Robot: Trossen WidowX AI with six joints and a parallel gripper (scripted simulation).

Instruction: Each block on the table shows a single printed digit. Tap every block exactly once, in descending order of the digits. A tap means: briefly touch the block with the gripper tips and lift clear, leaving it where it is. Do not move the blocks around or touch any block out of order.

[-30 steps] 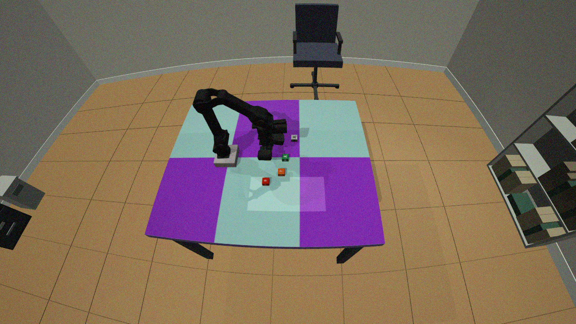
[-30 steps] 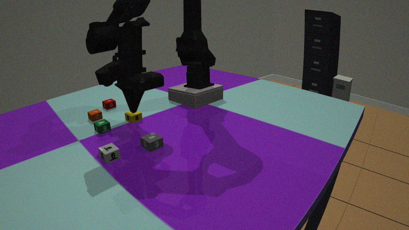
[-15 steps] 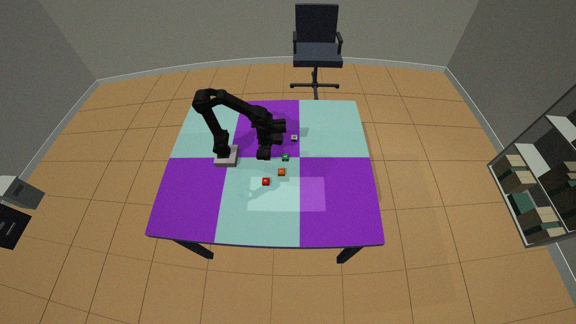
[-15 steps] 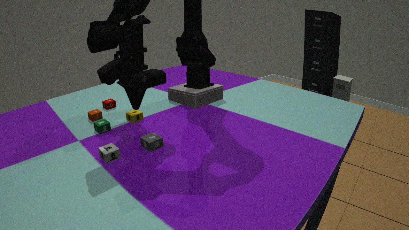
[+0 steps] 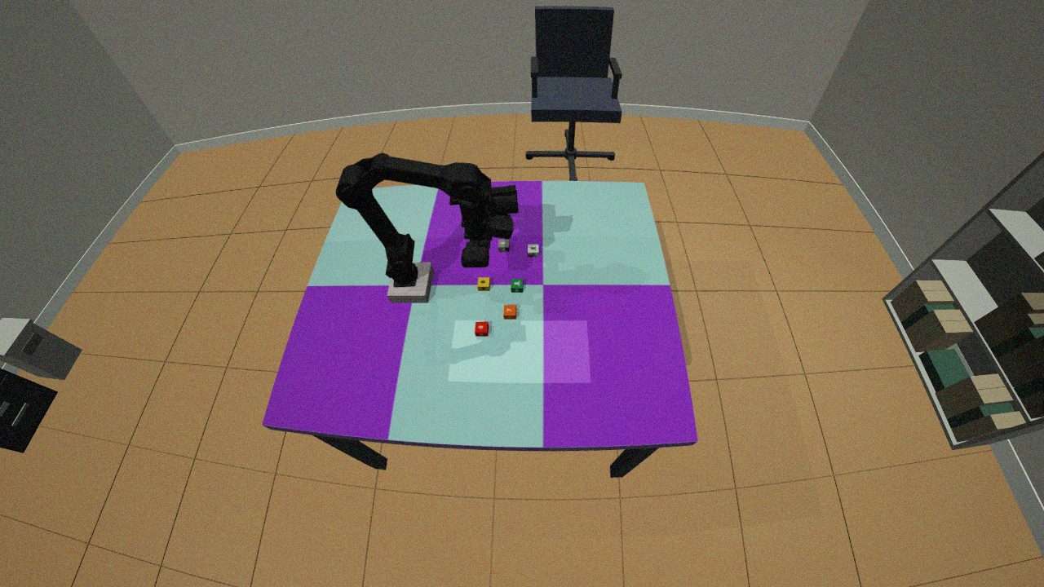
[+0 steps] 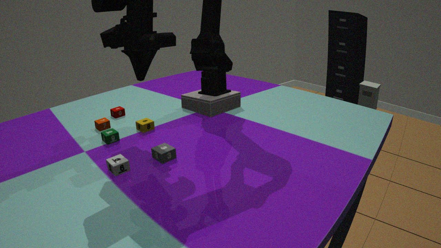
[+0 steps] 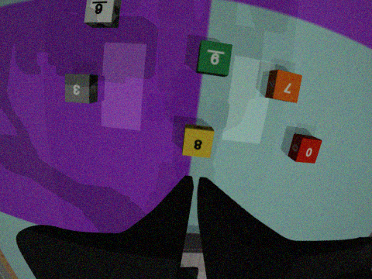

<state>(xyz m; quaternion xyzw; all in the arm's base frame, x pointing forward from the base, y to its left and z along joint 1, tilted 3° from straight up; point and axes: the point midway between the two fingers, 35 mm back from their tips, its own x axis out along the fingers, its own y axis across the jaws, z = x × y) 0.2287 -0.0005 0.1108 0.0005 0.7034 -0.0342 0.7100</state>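
Now: the orange 7 block 6 cm ahead of my gripper tip, 10 cm to the right of it and 11 cm below it. The rest, counted from my gripper tip: green block: 8 cm ahead, 2 cm to the right, 11 cm below; yellow 8 block: 1 cm behind, 1 cm to the right, 11 cm below; grey block: 5 cm ahead, 13 cm to the left, 11 cm below.
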